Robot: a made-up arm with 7 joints.
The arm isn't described. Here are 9 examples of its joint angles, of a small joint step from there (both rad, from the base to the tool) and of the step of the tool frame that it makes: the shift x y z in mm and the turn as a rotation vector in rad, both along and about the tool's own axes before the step.
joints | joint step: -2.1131 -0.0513 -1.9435 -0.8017 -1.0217 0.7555 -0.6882 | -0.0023 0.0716 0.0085 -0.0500 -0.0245 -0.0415 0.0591
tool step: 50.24 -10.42 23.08 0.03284 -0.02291 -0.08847
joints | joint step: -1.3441 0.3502 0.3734 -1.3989 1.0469 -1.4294 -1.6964 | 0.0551 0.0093 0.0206 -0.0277 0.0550 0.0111 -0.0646
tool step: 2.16 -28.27 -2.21 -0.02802 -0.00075 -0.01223
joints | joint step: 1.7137 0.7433 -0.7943 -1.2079 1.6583 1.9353 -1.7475 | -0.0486 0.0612 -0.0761 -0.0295 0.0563 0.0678 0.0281
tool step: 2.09 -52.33 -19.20 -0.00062 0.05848 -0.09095
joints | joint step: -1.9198 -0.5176 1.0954 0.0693 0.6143 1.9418 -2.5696 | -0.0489 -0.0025 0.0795 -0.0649 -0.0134 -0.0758 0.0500
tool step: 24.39 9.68 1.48 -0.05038 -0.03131 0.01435
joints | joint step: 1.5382 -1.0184 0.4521 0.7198 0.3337 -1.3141 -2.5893 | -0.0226 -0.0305 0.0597 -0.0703 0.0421 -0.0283 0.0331
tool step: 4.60 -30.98 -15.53 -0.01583 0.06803 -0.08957
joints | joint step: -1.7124 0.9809 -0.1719 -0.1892 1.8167 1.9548 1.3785 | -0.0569 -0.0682 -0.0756 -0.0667 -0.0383 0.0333 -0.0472
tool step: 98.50 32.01 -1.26 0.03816 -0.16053 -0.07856
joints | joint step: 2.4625 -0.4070 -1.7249 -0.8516 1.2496 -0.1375 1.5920 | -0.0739 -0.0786 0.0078 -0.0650 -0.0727 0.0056 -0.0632
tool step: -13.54 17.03 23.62 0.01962 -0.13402 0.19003
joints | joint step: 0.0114 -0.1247 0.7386 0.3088 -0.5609 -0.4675 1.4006 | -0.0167 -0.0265 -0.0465 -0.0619 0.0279 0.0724 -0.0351
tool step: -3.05 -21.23 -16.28 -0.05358 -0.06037 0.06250
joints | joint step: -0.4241 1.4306 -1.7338 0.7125 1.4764 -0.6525 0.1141 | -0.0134 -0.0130 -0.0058 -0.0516 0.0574 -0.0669 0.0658
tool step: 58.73 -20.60 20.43 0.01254 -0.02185 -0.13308
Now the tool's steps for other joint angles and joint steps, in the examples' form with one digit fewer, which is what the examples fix.
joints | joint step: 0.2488 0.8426 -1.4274 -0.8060 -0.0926 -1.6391 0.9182 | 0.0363 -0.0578 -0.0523 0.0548 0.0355 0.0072 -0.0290
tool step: 4.7 3.7 -0.9 -0.0123 -0.0800 0.0480
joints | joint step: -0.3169 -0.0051 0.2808 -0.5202 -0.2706 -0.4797 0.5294 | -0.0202 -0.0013 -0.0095 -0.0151 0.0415 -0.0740 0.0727
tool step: 26.9 -4.6 23.6 0.0458 0.0365 -0.1069
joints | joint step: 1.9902 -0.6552 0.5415 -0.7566 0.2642 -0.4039 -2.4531 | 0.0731 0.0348 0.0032 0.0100 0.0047 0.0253 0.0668
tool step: 38.7 -33.5 21.1 0.0158 -0.0408 -0.1183
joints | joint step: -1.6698 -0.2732 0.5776 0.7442 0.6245 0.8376 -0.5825 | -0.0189 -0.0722 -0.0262 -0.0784 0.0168 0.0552 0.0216
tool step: -33.8 -30.9 -51.3 -0.0969 0.0249 0.0269
